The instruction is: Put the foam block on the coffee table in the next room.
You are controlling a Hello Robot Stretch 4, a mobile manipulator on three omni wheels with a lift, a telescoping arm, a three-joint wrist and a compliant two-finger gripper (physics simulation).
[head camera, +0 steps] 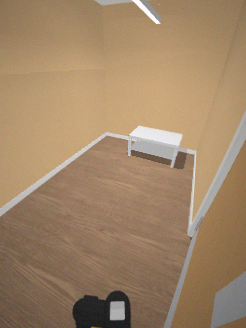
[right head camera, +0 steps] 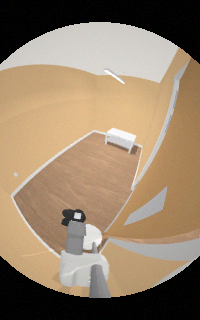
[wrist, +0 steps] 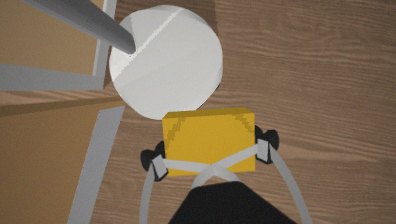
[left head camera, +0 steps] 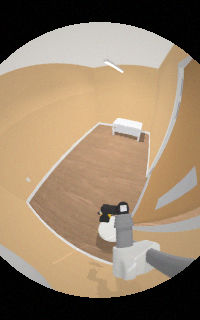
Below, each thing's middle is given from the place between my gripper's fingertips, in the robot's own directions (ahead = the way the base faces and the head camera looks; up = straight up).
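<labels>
Yellow foam block (wrist: 206, 136) visible: 1 cm above my hand and 1 cm behind it.
</labels>
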